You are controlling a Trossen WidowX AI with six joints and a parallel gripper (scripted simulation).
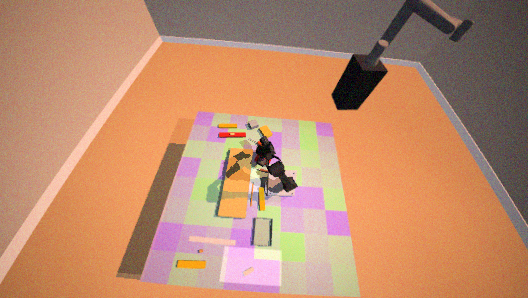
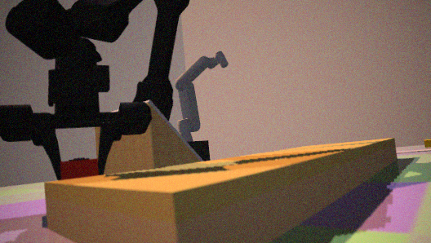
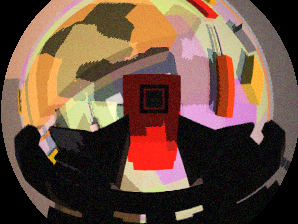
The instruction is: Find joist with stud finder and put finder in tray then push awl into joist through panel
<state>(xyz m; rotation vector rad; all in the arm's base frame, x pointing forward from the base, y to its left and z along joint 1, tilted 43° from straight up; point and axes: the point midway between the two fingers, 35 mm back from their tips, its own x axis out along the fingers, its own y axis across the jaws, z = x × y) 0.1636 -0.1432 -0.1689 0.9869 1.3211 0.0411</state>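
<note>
My gripper tip is now 20 mm short of the awl, 90 mm to the right of it and 20 mm above it. Round my gripper tip: red stud finder: 20 mm above; then grey tray: 30 mm ahead, 530 mm to the left, 10 mm below; then red level: 240 mm ahead, 250 mm to the right, 10 mm below.
</note>
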